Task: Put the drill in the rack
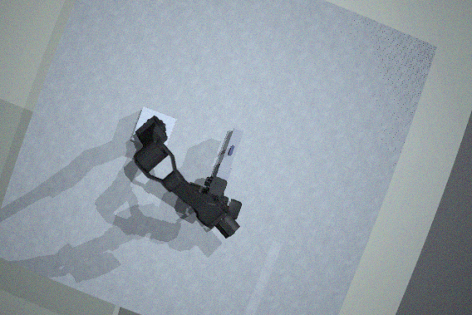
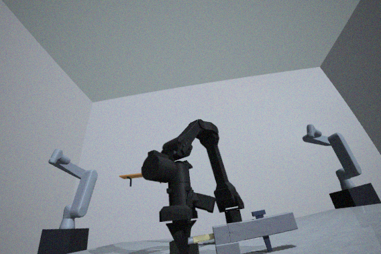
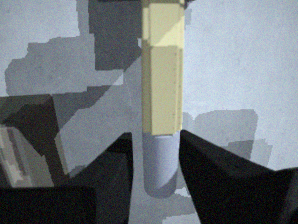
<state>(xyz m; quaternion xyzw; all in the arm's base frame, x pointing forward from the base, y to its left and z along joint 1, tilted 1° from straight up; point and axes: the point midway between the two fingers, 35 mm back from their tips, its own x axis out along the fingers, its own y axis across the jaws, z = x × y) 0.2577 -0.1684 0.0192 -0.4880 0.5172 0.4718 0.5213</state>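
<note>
The drill is 50 mm to the left of my gripper tip and 30 mm above it. Round my gripper tip: rack: 80 mm behind, 10 mm to the right; then long grey block: 150 mm to the left, 20 mm above, 10 mm ahead; then blue key: 180 mm to the left, 40 mm above, 10 mm ahead.
</note>
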